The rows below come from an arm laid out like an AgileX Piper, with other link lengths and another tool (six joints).
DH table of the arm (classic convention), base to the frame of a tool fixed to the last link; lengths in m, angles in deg. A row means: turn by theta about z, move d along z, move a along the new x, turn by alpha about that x. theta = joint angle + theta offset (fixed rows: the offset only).
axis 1: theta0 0, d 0.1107, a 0, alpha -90
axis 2: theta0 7.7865, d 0, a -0.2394, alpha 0
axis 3: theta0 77.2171, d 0, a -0.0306, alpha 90
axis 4: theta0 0, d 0.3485, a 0, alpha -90
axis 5: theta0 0, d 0, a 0, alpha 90
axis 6: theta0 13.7, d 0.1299, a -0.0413, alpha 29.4
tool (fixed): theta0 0, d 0.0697, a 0, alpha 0
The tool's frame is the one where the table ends.
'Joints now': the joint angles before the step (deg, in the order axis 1, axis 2, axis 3, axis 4, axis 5, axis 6). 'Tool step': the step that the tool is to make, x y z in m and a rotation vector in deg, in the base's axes. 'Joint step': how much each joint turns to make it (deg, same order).
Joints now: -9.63, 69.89, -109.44, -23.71, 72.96, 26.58
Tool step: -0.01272, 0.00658, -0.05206, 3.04, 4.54, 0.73
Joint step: -0.01, -8.81, 14.60, 1.80, -0.38, 1.23
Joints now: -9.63, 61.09, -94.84, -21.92, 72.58, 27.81
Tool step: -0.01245, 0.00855, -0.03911, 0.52, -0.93, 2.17
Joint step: 0.00, -10.11, 14.76, 1.57, -5.60, 0.76
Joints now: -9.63, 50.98, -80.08, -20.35, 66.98, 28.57
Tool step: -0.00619, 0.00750, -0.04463, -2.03, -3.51, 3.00
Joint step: 0.00, -11.49, 17.29, 0.23, -10.15, 0.25
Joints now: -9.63, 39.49, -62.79, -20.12, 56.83, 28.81
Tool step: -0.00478, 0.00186, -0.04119, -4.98, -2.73, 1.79
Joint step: -0.01, -10.01, 15.38, -3.25, -9.57, 0.00
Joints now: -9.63, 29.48, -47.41, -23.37, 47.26, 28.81
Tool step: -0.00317, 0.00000, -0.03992, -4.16, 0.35, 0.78
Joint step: -0.01, -7.03, 11.39, -3.62, -5.20, 0.00
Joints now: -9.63, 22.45, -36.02, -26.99, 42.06, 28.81
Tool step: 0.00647, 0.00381, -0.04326, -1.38, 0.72, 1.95
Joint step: 0.00, -4.29, 9.32, -0.97, -5.09, 0.11
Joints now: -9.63, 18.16, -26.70, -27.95, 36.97, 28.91
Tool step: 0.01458, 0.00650, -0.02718, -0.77, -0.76, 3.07
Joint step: -0.01, -0.37, 5.39, -0.02, -6.68, -0.02
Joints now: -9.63, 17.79, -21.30, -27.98, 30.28, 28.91
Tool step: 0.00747, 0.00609, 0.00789, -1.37, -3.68, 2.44
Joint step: 0.00, 0.00, 0.86, -0.40, -5.35, 0.02
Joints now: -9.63, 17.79, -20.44, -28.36, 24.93, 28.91
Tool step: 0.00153, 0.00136, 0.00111, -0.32, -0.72, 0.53
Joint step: -0.01, 0.00, 0.26, -0.11, -1.17, -0.01
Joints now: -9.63, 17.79, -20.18, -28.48, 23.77, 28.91
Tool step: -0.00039, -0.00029, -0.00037, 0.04, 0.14, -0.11
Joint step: 0.00, -0.05, 0.00, 0.00, 0.22, 0.01
